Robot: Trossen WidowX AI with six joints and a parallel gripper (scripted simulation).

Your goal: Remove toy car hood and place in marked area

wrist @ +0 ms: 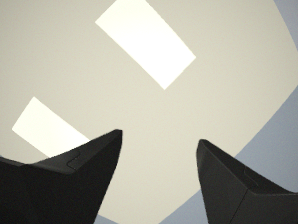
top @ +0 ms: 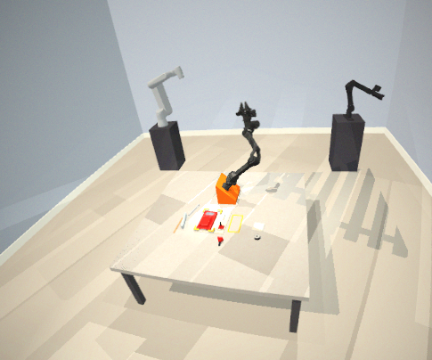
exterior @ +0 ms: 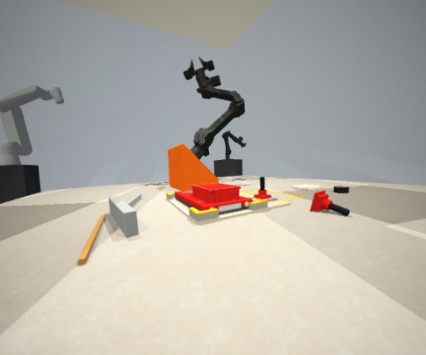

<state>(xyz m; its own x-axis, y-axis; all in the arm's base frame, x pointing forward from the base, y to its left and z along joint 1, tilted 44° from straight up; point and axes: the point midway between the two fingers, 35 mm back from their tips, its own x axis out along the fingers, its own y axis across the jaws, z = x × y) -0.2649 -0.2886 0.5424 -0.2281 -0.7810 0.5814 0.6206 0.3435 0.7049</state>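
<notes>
Now: the red hood 71 cm below my gripper tip, 60 cm ahead of it and 26 cm to the right of it. From my gripper tip the other things lie so: black disc: 74 cm below, 70 cm ahead, 14 cm to the left; orange stick: 75 cm below, 62 cm ahead, 48 cm to the right.
</notes>
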